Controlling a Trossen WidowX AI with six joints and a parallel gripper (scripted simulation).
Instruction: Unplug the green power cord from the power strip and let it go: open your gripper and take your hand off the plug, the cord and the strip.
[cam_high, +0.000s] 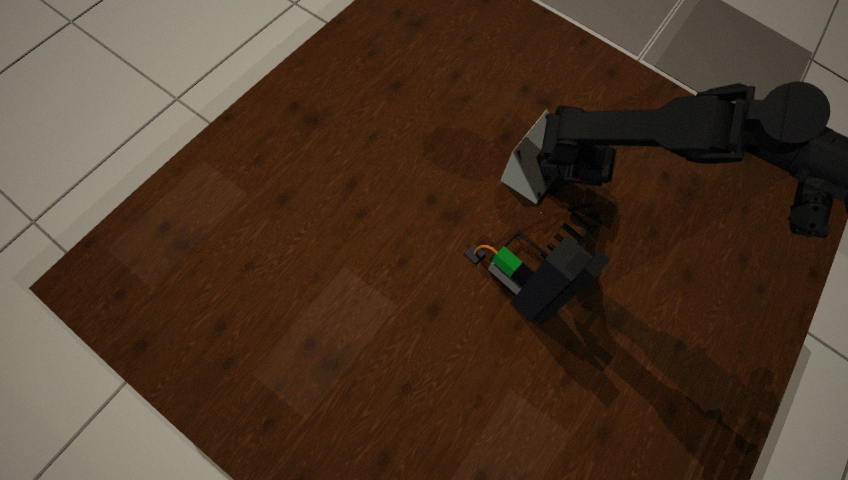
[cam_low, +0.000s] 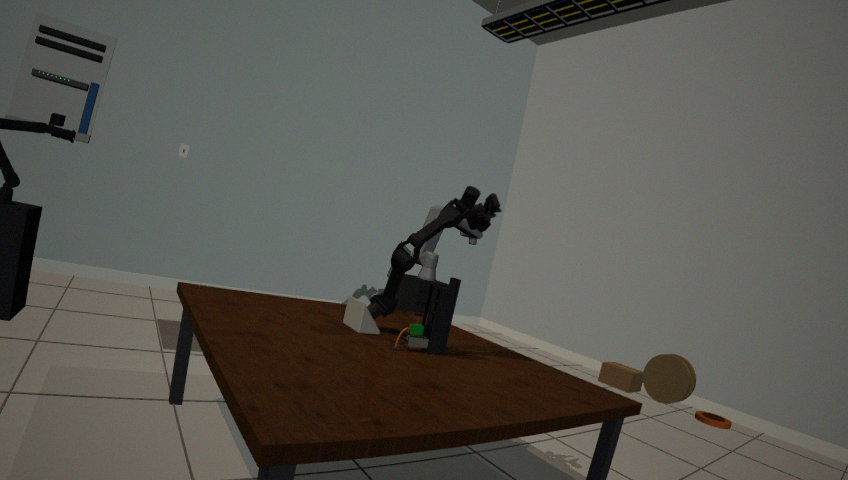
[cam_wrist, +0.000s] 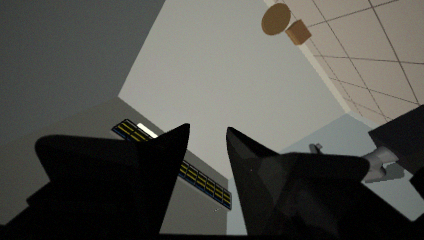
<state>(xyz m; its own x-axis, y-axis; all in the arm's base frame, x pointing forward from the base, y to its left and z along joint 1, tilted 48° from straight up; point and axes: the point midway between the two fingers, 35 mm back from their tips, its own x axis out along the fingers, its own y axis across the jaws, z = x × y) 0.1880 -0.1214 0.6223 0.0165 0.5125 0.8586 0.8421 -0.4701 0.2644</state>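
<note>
Right now my gripper tip is 10 cm short of the green plug, 33 cm to the left of it and 48 cm above it. The rest, counted from my gripper tip: black power strip (11 cm ahead, 26 cm to the right, 45 cm below).
</note>
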